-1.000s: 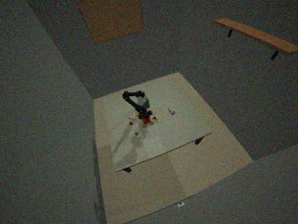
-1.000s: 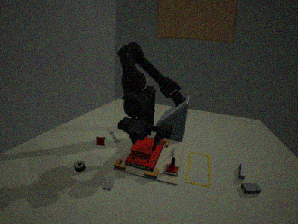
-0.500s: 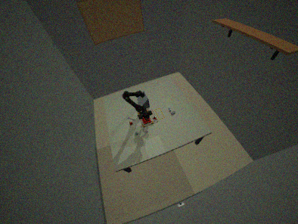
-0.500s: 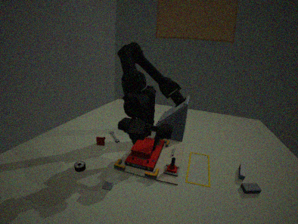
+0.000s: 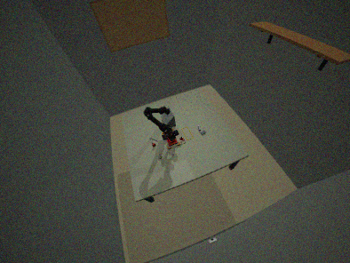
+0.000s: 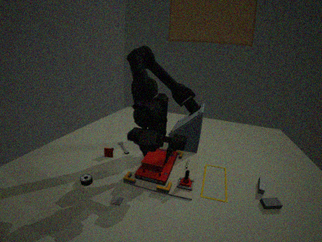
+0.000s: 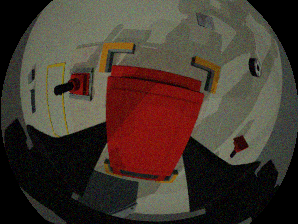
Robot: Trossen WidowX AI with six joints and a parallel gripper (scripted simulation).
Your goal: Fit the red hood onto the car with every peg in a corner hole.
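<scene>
Now: the grey engine block 3 cm below my gripper tip. Also, from my gripper tip: red hood (right at my gripper tip); dark wheel (15 cm ahead, 19 cm to the right, 5 cm below).
</scene>
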